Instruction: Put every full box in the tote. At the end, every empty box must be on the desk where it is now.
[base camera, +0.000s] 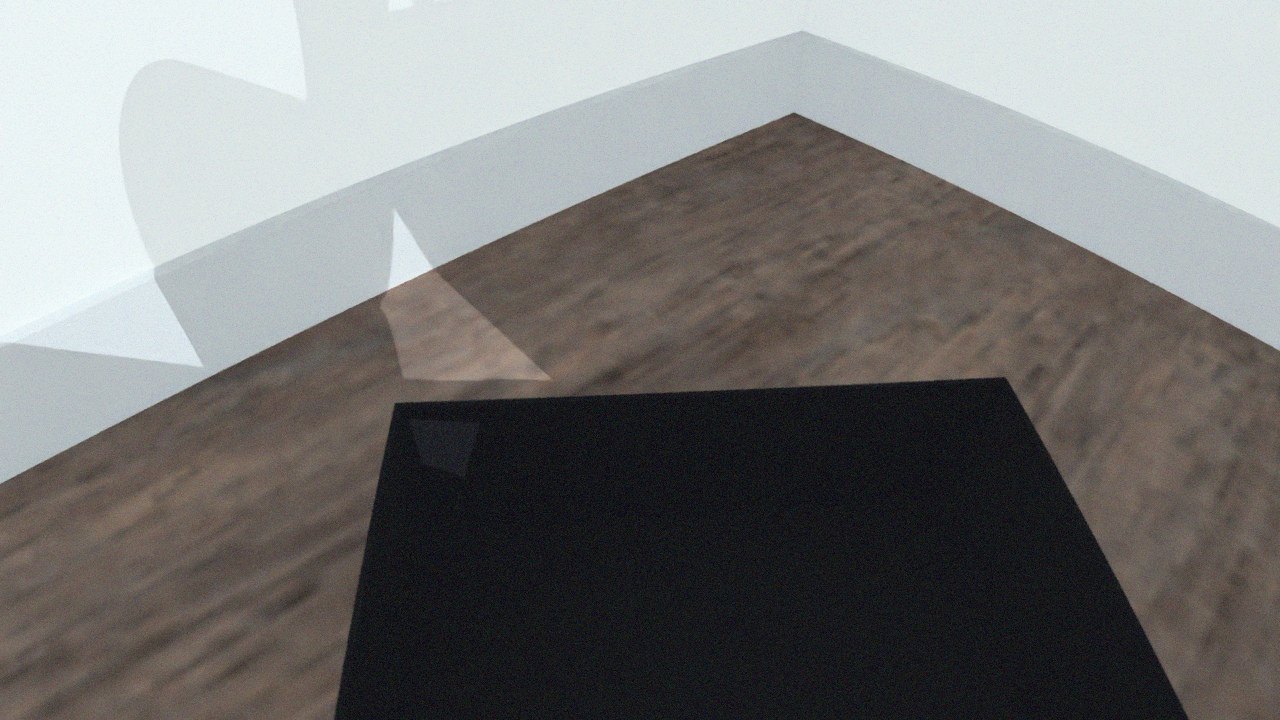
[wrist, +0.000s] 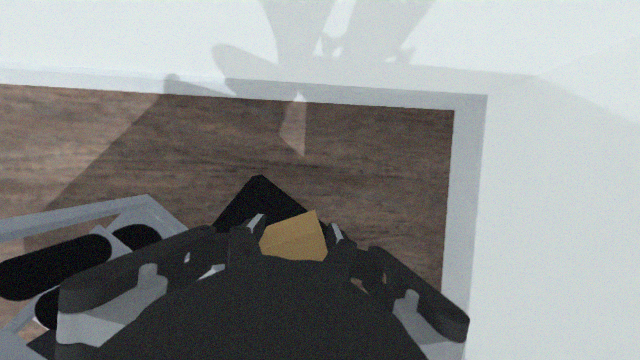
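My gripper (wrist: 296, 229) is shut on a yellow-brown box, with one fingertip on each side of it. The box (wrist: 294, 239) is tilted in the wrist view, and its lower part is hidden behind the gripper body. The black tote (base camera: 716, 555) (wrist: 260, 197) is large and close in the base camera view, at the bottom centre. In the wrist view, part of it shows behind the held box and fingers. Its inside is too dark to make out. The desk and the other boxes do not show in either view.
White walls (base camera: 1074, 80) (wrist: 560, 200) with a pale skirting board (base camera: 581, 161) (wrist: 462, 200) meet in a corner beyond the tote. The brown wooden floor (base camera: 805, 268) (wrist: 225, 135) carries shadows. Grey and black parts of the mobile base (wrist: 145, 210) show at the lower left of the wrist view.
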